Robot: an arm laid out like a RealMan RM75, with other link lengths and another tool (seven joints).
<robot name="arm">
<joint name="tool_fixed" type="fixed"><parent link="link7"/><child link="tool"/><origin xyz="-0.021 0.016 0.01" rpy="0 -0.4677 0.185"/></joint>
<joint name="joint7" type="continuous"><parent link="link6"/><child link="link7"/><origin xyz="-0.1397 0 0" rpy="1.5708 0 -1.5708"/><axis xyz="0 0 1"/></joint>
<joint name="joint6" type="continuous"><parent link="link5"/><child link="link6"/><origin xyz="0 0 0" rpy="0 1.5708 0"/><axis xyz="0 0 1"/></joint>
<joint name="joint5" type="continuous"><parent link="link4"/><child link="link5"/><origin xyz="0.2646 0 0" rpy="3.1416 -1.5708 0"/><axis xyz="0 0 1"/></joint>
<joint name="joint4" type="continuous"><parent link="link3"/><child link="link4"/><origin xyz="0 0 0" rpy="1.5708 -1.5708 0"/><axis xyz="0 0 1"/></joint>
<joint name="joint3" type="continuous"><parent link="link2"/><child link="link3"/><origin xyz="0 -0.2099 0" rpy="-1.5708 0 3.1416"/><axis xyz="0 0 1"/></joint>
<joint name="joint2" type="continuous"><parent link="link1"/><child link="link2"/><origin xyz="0 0 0" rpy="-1.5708 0 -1.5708"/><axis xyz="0 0 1"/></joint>
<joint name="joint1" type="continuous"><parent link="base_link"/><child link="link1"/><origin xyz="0 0 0.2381" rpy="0 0 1.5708"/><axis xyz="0 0 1"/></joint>
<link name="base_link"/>
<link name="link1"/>
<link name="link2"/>
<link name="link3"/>
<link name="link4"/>
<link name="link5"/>
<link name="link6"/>
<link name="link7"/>
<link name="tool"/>
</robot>
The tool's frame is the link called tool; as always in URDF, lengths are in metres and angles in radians. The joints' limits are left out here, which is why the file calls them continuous.
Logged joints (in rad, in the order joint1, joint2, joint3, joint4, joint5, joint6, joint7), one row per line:
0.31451 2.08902 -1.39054 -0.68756 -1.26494 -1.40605 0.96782
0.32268 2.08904 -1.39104 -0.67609 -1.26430 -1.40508 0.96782
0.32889 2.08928 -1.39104 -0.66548 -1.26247 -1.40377 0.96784
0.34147 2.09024 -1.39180 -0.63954 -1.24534 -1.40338 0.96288
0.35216 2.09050 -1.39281 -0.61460 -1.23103 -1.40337 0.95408
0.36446 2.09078 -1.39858 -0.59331 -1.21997 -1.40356 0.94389
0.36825 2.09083 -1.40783 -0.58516 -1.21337 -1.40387 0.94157
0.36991 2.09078 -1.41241 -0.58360 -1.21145 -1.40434 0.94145
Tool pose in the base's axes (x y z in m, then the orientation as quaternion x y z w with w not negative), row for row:
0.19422 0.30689 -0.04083 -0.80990 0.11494 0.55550 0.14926
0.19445 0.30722 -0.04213 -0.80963 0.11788 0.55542 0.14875
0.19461 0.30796 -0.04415 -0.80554 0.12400 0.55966 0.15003
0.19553 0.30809 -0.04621 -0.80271 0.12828 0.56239 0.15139
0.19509 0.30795 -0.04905 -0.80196 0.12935 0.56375 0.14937
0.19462 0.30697 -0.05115 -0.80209 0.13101 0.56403 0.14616
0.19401 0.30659 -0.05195 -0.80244 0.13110 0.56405 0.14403
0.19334 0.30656 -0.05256 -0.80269 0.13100 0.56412 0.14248
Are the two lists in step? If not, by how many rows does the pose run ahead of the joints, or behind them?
The pose runs 1 row ahead of the joints: the pose in row i belongs to the joints in row i + 1.
